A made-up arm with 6 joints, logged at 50 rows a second.
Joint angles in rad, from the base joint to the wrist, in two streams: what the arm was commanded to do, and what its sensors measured. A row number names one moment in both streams.
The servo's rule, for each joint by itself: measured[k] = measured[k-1] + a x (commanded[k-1-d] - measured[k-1]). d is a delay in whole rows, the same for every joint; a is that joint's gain. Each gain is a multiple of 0.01, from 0.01 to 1. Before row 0 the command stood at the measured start. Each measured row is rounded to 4 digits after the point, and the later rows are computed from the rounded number. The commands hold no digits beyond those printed.
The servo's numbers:
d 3
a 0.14 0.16 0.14 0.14 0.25 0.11
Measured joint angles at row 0: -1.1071, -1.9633, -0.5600, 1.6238, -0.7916, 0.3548
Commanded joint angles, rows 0 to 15: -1.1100, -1.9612, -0.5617, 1.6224, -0.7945, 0.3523; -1.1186, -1.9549, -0.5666, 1.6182, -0.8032, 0.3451; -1.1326, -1.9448, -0.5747, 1.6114, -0.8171, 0.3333; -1.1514, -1.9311, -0.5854, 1.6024, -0.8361, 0.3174; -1.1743, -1.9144, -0.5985, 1.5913, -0.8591, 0.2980; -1.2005, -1.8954, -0.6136, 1.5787, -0.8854, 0.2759; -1.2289, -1.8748, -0.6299, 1.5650, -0.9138, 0.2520; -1.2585, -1.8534, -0.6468, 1.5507, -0.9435, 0.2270; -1.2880, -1.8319, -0.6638, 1.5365, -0.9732, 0.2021; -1.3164, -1.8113, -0.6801, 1.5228, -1.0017, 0.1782; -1.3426, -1.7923, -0.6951, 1.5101, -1.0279, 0.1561; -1.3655, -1.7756, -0.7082, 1.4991, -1.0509, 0.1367; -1.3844, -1.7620, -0.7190, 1.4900, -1.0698, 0.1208; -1.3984, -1.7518, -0.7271, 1.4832, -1.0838, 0.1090; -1.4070, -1.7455, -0.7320, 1.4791, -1.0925, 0.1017; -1.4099, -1.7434, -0.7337, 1.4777, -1.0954, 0.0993
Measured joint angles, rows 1 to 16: -1.1071, -1.9633, -0.5600, 1.6238, -0.7916, 0.3548; -1.1071, -1.9633, -0.5600, 1.6238, -0.7916, 0.3548; -1.1071, -1.9633, -0.5600, 1.6238, -0.7916, 0.3548; -1.1075, -1.9630, -0.5602, 1.6236, -0.7923, 0.3545; -1.1091, -1.9617, -0.5611, 1.6228, -0.7950, 0.3535; -1.1124, -1.9590, -0.5630, 1.6212, -0.8005, 0.3513; -1.1179, -1.9545, -0.5661, 1.6186, -0.8094, 0.3476; -1.1258, -1.9481, -0.5706, 1.6148, -0.8218, 0.3421; -1.1363, -1.9397, -0.5766, 1.6097, -0.8377, 0.3348; -1.1493, -1.9293, -0.5841, 1.6034, -0.8567, 0.3257; -1.1646, -1.9172, -0.5929, 1.5960, -0.8784, 0.3148; -1.1819, -1.9036, -0.6028, 1.5877, -0.9021, 0.3024; -1.2007, -1.8888, -0.6136, 1.5786, -0.9270, 0.2887; -1.2206, -1.8734, -0.6250, 1.5690, -0.9522, 0.2741; -1.2409, -1.8578, -0.6366, 1.5592, -0.9769, 0.2590; -1.2610, -1.8425, -0.6481, 1.5495, -1.0001, 0.2438
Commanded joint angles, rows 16 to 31: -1.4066, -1.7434, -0.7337, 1.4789, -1.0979, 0.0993; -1.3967, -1.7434, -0.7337, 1.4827, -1.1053, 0.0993; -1.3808, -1.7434, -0.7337, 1.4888, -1.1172, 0.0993; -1.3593, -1.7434, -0.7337, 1.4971, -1.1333, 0.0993; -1.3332, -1.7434, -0.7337, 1.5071, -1.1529, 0.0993; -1.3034, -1.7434, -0.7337, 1.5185, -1.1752, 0.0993; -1.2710, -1.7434, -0.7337, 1.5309, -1.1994, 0.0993; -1.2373, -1.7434, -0.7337, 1.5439, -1.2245, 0.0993; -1.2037, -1.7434, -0.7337, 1.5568, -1.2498, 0.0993; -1.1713, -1.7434, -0.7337, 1.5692, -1.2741, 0.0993; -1.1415, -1.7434, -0.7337, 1.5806, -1.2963, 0.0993; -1.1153, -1.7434, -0.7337, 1.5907, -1.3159, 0.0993; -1.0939, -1.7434, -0.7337, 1.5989, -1.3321, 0.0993; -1.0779, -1.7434, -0.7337, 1.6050, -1.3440, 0.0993; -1.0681, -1.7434, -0.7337, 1.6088, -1.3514, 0.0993; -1.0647, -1.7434, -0.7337, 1.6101, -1.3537, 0.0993
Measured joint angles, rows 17 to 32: -1.2802, -1.8280, -0.6592, 1.5402, -1.0210, 0.2290; -1.2980, -1.8148, -0.6694, 1.5316, -1.0389, 0.2150; -1.3137, -1.8034, -0.6784, 1.5241, -1.0530, 0.2023; -1.3267, -1.7938, -0.6861, 1.5178, -1.0642, 0.1910; -1.3365, -1.7857, -0.6928, 1.5129, -1.0745, 0.1809; -1.3427, -1.7789, -0.6985, 1.5095, -1.0852, 0.1719; -1.3450, -1.7732, -0.7034, 1.5078, -1.0972, 0.1639; -1.3433, -1.7684, -0.7076, 1.5077, -1.1111, 0.1568; -1.3377, -1.7644, -0.7113, 1.5092, -1.1271, 0.1505; -1.3284, -1.7610, -0.7144, 1.5122, -1.1452, 0.1449; -1.3156, -1.7582, -0.7171, 1.5166, -1.1650, 0.1399; -1.2999, -1.7558, -0.7194, 1.5222, -1.1862, 0.1354; -1.2819, -1.7538, -0.7214, 1.5288, -1.2082, 0.1314; -1.2622, -1.7521, -0.7231, 1.5361, -1.2302, 0.1279; -1.2416, -1.7507, -0.7246, 1.5437, -1.2516, 0.1248; -1.2209, -1.7495, -0.7259, 1.5514, -1.2717, 0.1220
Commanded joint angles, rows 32 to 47: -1.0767, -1.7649, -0.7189, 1.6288, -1.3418, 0.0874; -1.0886, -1.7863, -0.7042, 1.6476, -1.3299, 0.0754; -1.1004, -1.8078, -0.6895, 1.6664, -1.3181, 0.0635; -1.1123, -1.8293, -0.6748, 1.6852, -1.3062, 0.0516; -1.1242, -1.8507, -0.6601, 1.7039, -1.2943, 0.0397; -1.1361, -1.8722, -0.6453, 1.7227, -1.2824, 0.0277; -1.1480, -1.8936, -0.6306, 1.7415, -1.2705, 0.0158; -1.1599, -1.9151, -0.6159, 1.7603, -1.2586, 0.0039; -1.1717, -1.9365, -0.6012, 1.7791, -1.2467, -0.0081; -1.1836, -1.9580, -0.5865, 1.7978, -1.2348, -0.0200; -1.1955, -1.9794, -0.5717, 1.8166, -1.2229, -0.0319; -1.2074, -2.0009, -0.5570, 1.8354, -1.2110, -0.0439; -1.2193, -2.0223, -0.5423, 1.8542, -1.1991, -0.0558; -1.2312, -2.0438, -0.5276, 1.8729, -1.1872, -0.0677; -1.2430, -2.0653, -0.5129, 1.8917, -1.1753, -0.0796; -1.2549, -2.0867, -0.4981, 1.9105, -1.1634, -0.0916
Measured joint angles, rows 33 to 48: -1.2009, -1.7485, -0.7270, 1.5589, -1.2898, 0.1195; -1.1823, -1.7477, -0.7279, 1.5659, -1.3052, 0.1173; -1.1658, -1.7470, -0.7287, 1.5721, -1.3173, 0.1153; -1.1533, -1.7499, -0.7273, 1.5800, -1.3234, 0.1122; -1.1442, -1.7557, -0.7241, 1.5895, -1.3250, 0.1082; -1.1381, -1.7640, -0.7193, 1.6003, -1.3233, 0.1033; -1.1345, -1.7744, -0.7131, 1.6122, -1.3190, 0.0976; -1.1331, -1.7866, -0.7057, 1.6250, -1.3128, 0.0912; -1.1335, -1.8003, -0.6972, 1.6387, -1.3052, 0.0842; -1.1355, -1.8152, -0.6879, 1.6531, -1.2965, 0.0767; -1.1389, -1.8312, -0.6778, 1.6681, -1.2870, 0.0687; -1.1435, -1.8480, -0.6671, 1.6836, -1.2769, 0.0603; -1.1491, -1.8656, -0.6558, 1.6996, -1.2664, 0.0515; -1.1556, -1.8838, -0.6440, 1.7160, -1.2555, 0.0423; -1.1629, -1.9025, -0.6318, 1.7327, -1.2444, 0.0328; -1.1708, -1.9217, -0.6193, 1.7497, -1.2331, 0.0231
